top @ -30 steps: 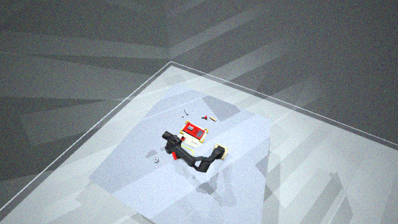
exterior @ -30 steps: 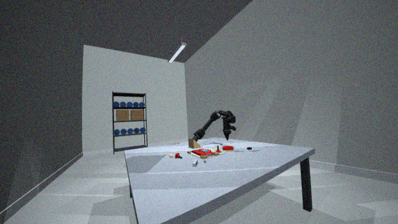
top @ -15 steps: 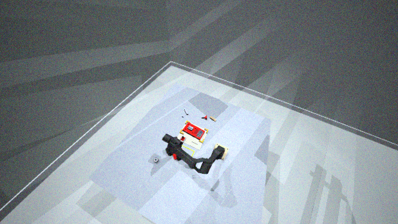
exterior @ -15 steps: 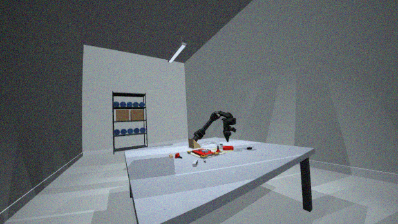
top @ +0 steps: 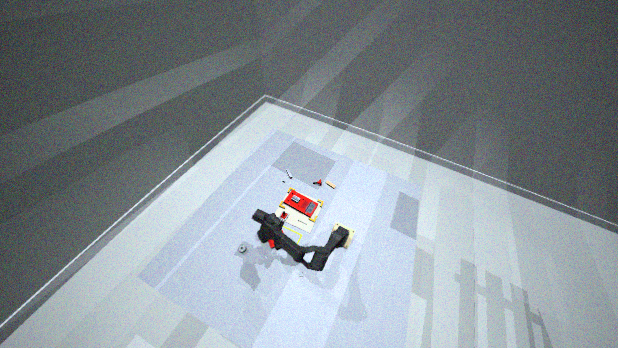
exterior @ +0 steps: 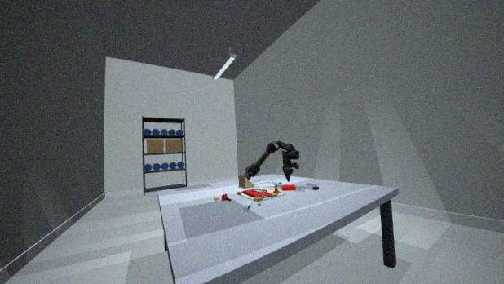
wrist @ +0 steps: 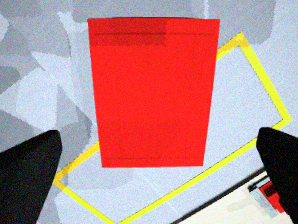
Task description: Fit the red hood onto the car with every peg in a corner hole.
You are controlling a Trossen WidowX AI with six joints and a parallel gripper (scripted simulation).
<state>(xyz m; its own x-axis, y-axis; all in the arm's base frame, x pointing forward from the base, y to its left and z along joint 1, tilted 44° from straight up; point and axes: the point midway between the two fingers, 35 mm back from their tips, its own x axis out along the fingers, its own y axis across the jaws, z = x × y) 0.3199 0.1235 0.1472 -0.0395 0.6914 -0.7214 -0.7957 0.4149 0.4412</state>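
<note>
Right now the red hood is 5 cm below my gripper tip. The rest, counted from my gripper tip: grey pin: 44 cm to the right, 17 cm ahead, 5 cm below; tan block: 51 cm to the right, 13 cm behind, 6 cm below.
</note>
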